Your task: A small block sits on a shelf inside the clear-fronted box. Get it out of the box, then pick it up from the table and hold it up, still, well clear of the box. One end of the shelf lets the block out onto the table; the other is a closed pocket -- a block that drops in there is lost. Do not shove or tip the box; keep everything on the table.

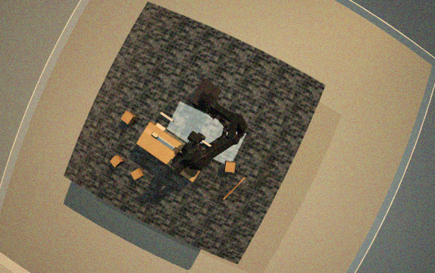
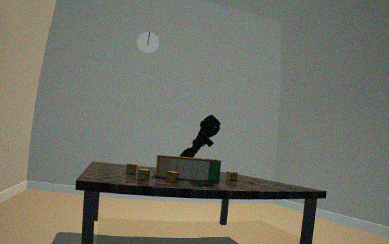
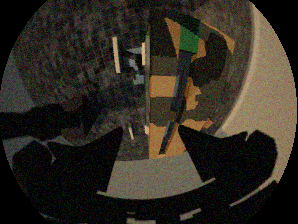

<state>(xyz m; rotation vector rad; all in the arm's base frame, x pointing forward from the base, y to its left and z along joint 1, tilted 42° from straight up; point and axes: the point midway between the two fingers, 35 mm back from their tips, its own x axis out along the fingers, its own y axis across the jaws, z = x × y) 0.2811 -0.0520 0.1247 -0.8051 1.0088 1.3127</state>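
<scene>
The box is 3 cm ahead of my gripper tip, 5 cm to the right of it and 10 cm below it. Round my gripper tip: thin stick: 11 cm ahead, 37 cm to the left, 15 cm below.
</scene>
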